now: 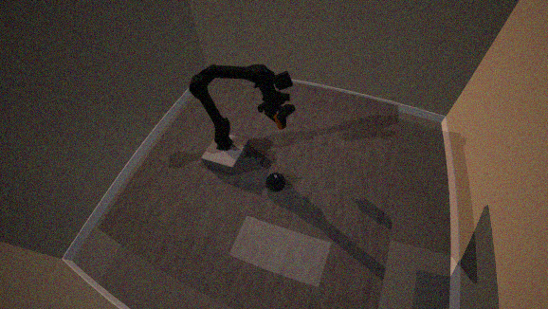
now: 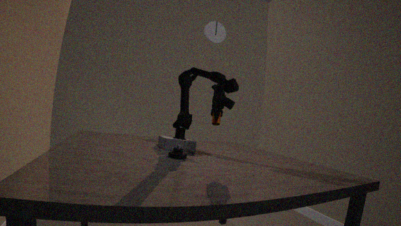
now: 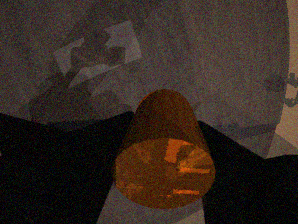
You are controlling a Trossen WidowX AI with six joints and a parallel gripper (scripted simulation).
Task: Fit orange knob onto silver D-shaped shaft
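My gripper tip is 1 cm past the orange knob, 1 cm to the right of it and 3 cm below it. Round my gripper tip: dark round pedestal (1 cm ahead, 19 cm to the right, 15 cm below).
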